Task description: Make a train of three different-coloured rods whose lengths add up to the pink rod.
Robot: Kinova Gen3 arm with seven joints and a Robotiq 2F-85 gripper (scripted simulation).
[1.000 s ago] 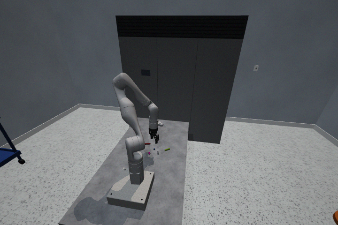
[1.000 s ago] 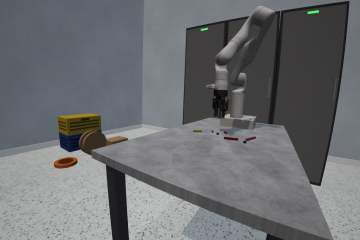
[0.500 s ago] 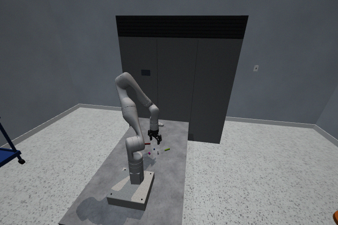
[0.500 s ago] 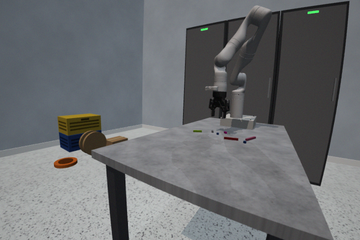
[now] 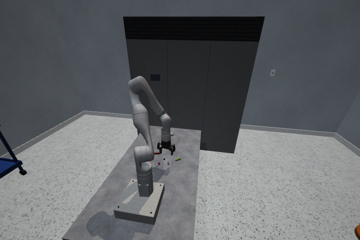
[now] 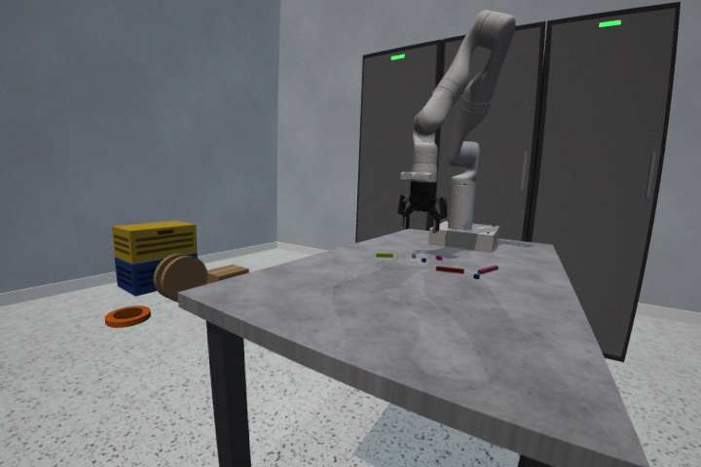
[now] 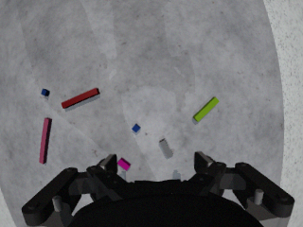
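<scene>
The grey rod is 1 cm behind my hand, 2 cm to the right of it and 9 cm below it. Also, from my hand: magenta rod 2 cm behind, 6 cm to the left, 9 cm below; then red rod 10 cm ahead, 10 cm to the left, 9 cm below; then lime rod 3 cm ahead, 10 cm to the right, 9 cm below.
</scene>
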